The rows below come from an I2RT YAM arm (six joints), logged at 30 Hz.
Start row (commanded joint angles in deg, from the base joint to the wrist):
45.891, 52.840, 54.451, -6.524, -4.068, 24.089
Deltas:
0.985, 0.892, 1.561, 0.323, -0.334, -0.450
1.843, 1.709, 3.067, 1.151, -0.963, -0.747
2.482, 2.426, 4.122, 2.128, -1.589, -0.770
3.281, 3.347, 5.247, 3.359, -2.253, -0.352
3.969, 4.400, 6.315, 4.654, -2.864, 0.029
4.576, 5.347, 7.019, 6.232, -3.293, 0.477
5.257, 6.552, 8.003, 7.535, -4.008, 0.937
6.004, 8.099, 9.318, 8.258, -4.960, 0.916
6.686, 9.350, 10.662, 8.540, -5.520, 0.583
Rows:
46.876, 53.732, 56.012, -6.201, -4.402, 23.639
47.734, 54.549, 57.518, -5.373, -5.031, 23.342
48.373, 55.266, 58.573, -4.396, -5.657, 23.319
49.172, 56.187, 59.698, -3.165, -6.321, 23.737
49.860, 57.240, 60.766, -1.870, -6.932, 24.118
50.467, 58.187, 61.470, -0.292, -7.361, 24.566
51.148, 59.392, 62.454, 1.011, -8.076, 25.026
51.895, 60.939, 63.769, 1.734, -9.028, 25.005
52.577, 62.190, 65.113, 2.016, -9.588, 24.672

